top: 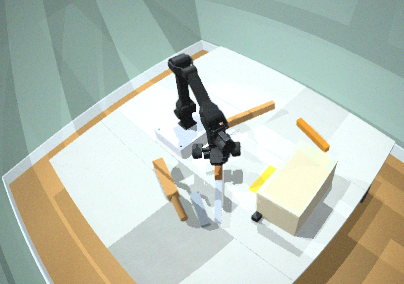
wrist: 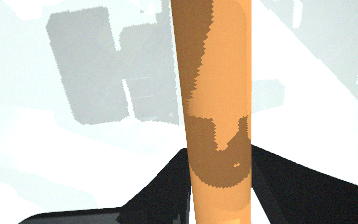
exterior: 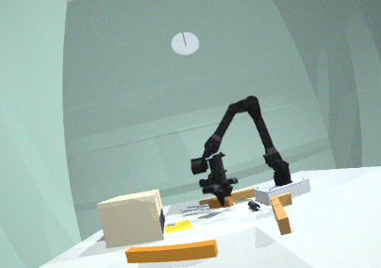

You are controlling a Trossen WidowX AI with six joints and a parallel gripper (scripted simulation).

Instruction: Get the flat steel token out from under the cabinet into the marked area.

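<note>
The orange paddle lies 1 cm behind my gripper tip, 22 cm to the right of it and 1 cm below it. Also, from my gripper tip: orange bar: 17 cm ahead, 42 cm to the left, 1 cm below; then grey flat bar: 12 cm ahead, 18 cm to the right, 2 cm below.
</note>
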